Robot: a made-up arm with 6 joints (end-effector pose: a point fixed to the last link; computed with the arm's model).
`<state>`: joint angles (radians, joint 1 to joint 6).
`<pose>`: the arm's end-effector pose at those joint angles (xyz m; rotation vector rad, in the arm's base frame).
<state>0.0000 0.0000 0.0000 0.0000 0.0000 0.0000</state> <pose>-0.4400 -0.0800 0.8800 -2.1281 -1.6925 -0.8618</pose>
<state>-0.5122 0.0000 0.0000 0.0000 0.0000 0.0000</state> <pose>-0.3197 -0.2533 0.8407 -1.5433 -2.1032 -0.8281</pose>
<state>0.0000 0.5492 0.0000 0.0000 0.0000 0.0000</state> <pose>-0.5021 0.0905 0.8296 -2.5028 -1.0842 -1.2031</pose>
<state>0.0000 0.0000 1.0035 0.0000 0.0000 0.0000</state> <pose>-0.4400 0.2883 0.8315 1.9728 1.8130 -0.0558</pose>
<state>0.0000 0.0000 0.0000 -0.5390 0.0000 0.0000</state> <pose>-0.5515 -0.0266 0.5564 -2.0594 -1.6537 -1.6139</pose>
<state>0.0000 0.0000 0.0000 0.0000 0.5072 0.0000</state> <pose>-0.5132 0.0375 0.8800 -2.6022 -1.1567 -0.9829</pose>
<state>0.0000 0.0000 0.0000 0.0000 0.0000 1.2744</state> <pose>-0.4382 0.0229 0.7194 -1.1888 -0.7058 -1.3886</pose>
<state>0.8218 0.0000 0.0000 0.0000 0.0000 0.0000</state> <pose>-0.4164 0.2527 0.9374 -2.8645 -0.7589 -0.8077</pose>
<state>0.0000 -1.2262 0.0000 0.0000 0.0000 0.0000</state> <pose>-0.0743 -0.1908 0.9966 -0.9186 -2.4885 -0.0043</pose>
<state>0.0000 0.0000 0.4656 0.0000 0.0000 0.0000</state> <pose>-0.4400 0.0965 0.9045 2.3171 1.9738 0.4793</pose>
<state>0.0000 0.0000 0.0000 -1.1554 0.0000 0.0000</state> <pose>-0.4613 0.0922 0.1910 1.5317 1.2488 2.1329</pose>
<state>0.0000 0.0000 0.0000 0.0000 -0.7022 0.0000</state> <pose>-0.2659 -0.1554 0.8800 -1.3460 -2.2060 -0.6333</pose>
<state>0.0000 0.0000 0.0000 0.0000 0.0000 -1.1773</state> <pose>-0.4417 0.0286 1.0211 1.8593 1.7313 -0.2031</pose>
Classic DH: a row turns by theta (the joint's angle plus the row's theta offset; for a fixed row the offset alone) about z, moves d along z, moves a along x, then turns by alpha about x. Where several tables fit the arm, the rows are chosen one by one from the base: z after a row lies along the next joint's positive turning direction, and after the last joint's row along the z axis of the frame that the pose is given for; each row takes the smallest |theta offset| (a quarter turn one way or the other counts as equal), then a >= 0, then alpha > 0; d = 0 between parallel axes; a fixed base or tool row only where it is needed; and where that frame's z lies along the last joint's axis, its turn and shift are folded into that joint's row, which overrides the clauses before.
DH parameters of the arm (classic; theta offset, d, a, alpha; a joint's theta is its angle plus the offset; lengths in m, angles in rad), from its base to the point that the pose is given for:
base (fixed): 0.3812 1.2705 -0.0148 -2.9526
joint 1: -0.3389 0.6479 -0.0479 -0.4887
joint 2: -0.8909 0.1156 0.0061 1.8182
joint 3: 1.119 -0.1666 -0.0115 1.314
joint 4: -1.5052 0.1569 -0.3211 -1.8152
joint 5: -1.3064 -0.3022 -0.0399 -1.5823
joint 6: 0.6242 -0.1621 -0.1235 1.3041
tool (fixed): 0.1447 -0.106 0 0

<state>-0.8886 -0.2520 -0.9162 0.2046 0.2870 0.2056</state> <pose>0.1593 -0.4130 0.7229 -0.8501 -1.4030 -0.3402</pose>
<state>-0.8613 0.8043 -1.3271 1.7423 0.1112 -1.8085</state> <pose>0.5412 -0.4144 0.9249 0.0163 2.8005 0.3779</pose>
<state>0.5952 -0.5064 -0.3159 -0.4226 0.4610 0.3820</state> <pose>-0.5815 0.1374 0.6847 -2.1453 -0.5082 -1.6546</pose>
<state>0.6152 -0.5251 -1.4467 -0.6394 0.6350 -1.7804</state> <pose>-0.5505 0.0080 0.8890 -2.5146 -0.5324 0.2268</pose>
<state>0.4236 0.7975 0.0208 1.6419 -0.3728 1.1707</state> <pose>-0.0090 -0.2999 1.0343 -1.2260 0.6690 -0.6140</pose>
